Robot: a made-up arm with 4 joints. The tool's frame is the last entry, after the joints.
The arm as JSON. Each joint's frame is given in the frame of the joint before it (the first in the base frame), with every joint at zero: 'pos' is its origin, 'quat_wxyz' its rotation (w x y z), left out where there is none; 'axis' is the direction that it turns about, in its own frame. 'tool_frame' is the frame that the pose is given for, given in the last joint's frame.
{
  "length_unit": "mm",
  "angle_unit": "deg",
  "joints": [
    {
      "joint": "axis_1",
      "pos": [
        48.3,
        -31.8,
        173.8
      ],
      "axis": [
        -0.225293,
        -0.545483,
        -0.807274
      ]
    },
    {
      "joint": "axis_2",
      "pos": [
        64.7,
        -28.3,
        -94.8
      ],
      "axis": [
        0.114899,
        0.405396,
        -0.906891
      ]
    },
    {
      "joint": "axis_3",
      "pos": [
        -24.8,
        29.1,
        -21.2
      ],
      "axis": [
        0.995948,
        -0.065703,
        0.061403
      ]
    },
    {
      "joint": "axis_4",
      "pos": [
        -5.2,
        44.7,
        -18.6
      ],
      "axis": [
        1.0,
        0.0,
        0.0
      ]
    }
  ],
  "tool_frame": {
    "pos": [
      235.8,
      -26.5,
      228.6
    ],
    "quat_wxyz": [
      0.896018,
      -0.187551,
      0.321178,
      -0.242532
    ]
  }
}
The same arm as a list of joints. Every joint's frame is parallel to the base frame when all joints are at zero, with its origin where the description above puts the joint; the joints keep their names.
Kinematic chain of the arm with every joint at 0, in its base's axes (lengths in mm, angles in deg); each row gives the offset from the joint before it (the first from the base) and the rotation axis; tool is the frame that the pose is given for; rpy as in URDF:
axis_1: xyz 48.3 -31.8 173.8 axis -0.225293 -0.545483 -0.807274
axis_2: xyz 64.7 -28.3 -94.8 axis 0.114899 0.405396 -0.906891
axis_3: xyz -24.8 29.1 -21.2 axis 0.995948 -0.065703 0.061403
axis_4: xyz -5.2 44.7 -18.6 axis +x
tool: xyz 235.8 -26.5 228.6 rpy -34.22 28.99 -39.39

